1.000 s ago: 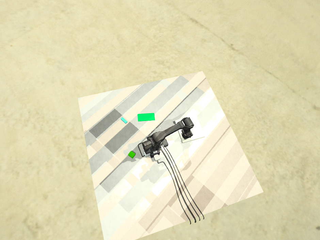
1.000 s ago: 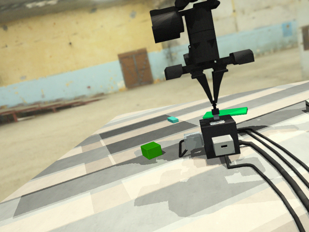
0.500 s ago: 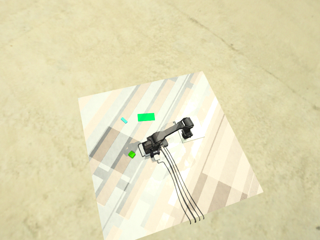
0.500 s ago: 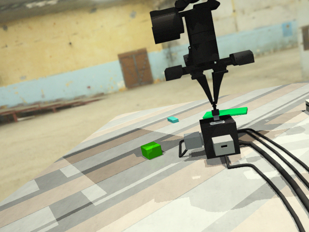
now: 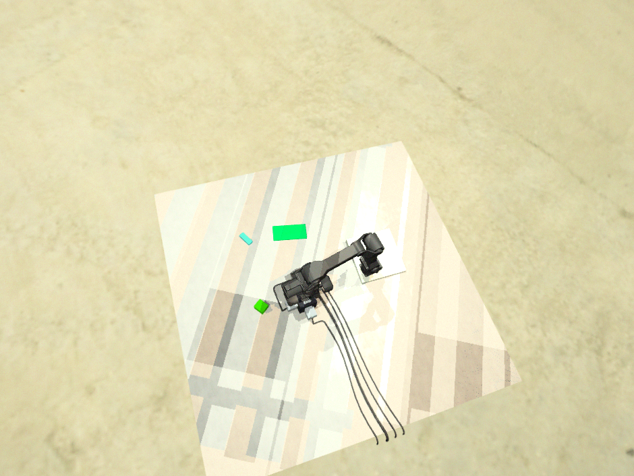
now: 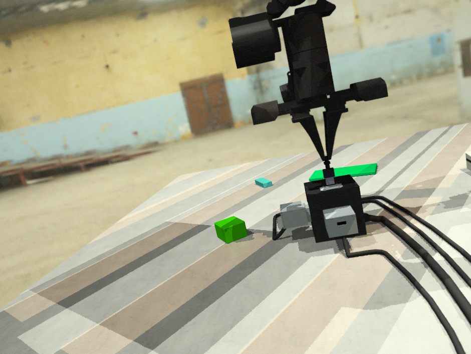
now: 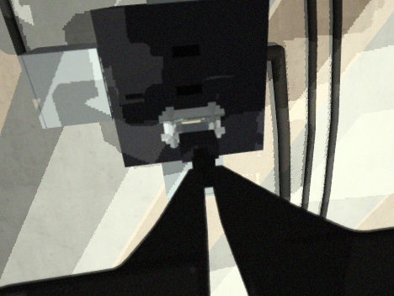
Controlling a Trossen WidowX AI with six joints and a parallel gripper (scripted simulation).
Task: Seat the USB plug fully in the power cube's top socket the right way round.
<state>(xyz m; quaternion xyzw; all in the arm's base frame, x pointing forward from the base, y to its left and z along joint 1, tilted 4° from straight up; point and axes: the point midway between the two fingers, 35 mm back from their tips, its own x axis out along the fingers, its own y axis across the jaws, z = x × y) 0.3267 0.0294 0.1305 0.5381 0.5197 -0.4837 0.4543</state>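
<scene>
The USB plug is 20 mm below my gripper tip. The rest, counted from my gripper tip: green block: 180 mm ahead, 110 mm below, 80 mm to the right; flat green slab: 350 mm to the right, 120 mm below, 80 mm behind.
</scene>
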